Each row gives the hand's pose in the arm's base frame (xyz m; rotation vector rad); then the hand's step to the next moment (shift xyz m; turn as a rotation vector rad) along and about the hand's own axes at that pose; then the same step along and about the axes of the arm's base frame.
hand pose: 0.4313 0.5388 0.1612 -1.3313 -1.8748 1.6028
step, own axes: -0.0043 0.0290 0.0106 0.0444 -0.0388 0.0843
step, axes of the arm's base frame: 0.0066 -0.0118 -0.0281 -0.1022 -0.0106 -0.0045
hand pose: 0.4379 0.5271 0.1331 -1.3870 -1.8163 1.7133
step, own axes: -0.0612 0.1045 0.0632 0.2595 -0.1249 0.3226
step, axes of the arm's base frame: 0.0286 -0.1034 -0.0845 -0.4255 0.0247 -0.0733
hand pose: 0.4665 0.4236 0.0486 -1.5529 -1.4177 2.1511
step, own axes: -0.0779 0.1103 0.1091 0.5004 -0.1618 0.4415
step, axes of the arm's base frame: -0.0082 -0.1714 -0.0263 -0.6456 0.1129 -0.2048
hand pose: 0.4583 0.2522 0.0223 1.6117 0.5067 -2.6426
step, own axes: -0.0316 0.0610 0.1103 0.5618 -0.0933 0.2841
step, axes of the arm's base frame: -0.0701 -0.0932 0.0572 -0.5268 0.1012 -0.3425
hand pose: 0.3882 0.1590 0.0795 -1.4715 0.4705 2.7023
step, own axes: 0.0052 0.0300 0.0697 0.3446 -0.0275 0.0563
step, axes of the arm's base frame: -0.0648 -0.0100 0.0385 -0.2318 0.0012 -0.2626
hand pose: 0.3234 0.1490 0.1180 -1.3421 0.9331 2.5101
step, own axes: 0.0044 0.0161 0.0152 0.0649 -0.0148 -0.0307
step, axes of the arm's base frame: -0.0197 -0.0046 0.0100 -0.0108 -0.0163 -0.0707
